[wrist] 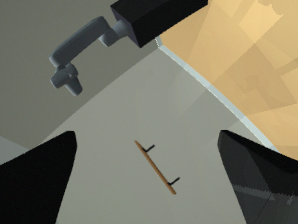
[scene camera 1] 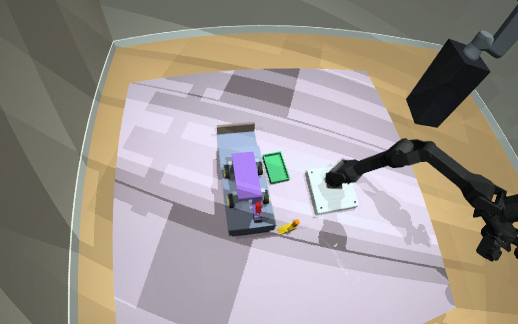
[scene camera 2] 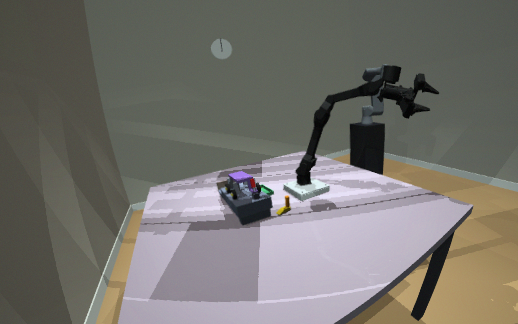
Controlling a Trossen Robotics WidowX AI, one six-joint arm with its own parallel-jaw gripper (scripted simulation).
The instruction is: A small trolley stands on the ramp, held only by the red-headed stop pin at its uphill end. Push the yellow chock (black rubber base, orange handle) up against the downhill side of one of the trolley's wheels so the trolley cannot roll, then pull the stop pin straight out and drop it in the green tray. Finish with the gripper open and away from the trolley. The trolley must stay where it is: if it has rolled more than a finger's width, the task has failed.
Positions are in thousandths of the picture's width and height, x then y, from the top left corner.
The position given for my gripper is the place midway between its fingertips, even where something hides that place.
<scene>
My gripper (scene camera 2: 839, 313) is open, holding nothing. Also in view: a purple trolley (scene camera 1: 476, 520).
My gripper is seen too in the wrist view (wrist: 498, 623). The wrist view misses the purple trolley: it is out of frame.
</scene>
